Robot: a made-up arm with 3 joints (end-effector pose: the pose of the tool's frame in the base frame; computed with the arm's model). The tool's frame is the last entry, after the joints.
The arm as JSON. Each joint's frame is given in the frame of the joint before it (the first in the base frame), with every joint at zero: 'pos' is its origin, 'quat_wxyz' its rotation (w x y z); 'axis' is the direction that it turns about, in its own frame. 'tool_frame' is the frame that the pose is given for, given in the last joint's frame.
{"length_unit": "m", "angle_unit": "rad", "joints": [
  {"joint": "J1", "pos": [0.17, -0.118, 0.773], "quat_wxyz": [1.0, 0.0, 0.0, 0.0], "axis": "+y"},
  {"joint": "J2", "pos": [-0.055, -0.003, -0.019], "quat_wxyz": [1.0, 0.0, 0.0, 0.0], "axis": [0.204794, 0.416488, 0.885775]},
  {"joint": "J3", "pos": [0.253, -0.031, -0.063], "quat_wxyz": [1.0, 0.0, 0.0, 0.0], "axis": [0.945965, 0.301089, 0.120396]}
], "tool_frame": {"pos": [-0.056, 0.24, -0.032], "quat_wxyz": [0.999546, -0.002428, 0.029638, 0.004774]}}
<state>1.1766 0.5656 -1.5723</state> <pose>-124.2 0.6 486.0 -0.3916 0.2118 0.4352 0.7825</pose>
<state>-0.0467 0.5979 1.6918</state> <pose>372.6 -35.3 887.8 0.6590 0.4757 0.2248 0.5374</pose>
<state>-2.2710 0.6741 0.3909</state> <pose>192.6 150.2 774.4 -0.1804 -0.6943 0.3224 0.6176</pose>
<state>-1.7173 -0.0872 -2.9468</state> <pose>206.7 -409.9 1051.8 0.4935 0.2332 0.8261 0.1402</pose>
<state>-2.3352 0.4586 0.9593</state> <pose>44.5 68.2 786.0 -0.0268 -0.6171 0.4866 0.6178</pose>
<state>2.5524 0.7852 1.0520</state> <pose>161.3 87.7 663.3 -0.4227 -0.8047 0.3489 0.2280</pose>
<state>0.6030 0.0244 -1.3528</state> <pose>174.5 -111.7 371.0 -0.5859 0.0767 0.1000 0.8005</pose>
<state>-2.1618 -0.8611 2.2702</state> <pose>-11.6 -375.1 632.5 0.3019 -0.5422 0.7693 0.1521</pose>
